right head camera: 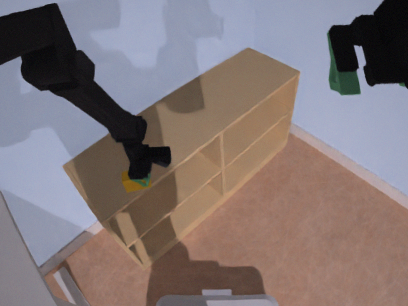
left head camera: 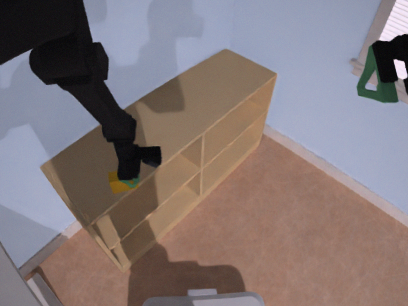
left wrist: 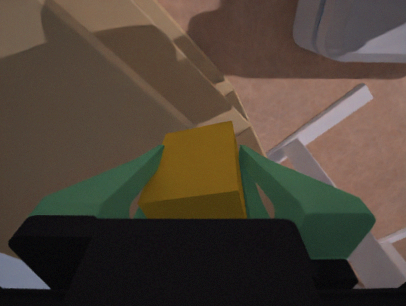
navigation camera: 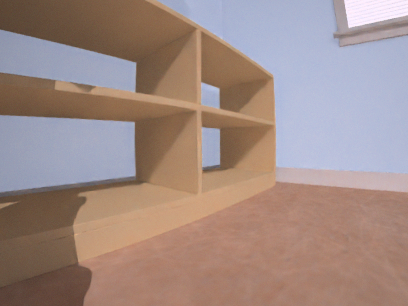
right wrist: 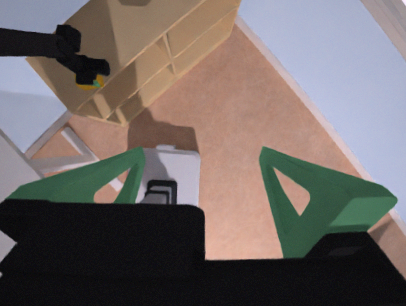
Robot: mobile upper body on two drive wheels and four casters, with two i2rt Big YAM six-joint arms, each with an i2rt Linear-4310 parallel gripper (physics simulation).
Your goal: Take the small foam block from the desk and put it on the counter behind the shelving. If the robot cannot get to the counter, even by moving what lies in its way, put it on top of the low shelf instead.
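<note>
A yellow-orange foam block is held between the green fingers of my left gripper. The block is over the near left part of the top of the low wooden shelf; I cannot tell whether it touches the top. My right gripper is open, with nothing between its fingers, and hangs high to the right of the shelf, away from the block. The desk and the counter cannot be made out in these views.
The shelf stands near the pale blue walls. My grey base is in front of it on the brown floor. A white frame-like object lies by the shelf's left end. A window is at the right.
</note>
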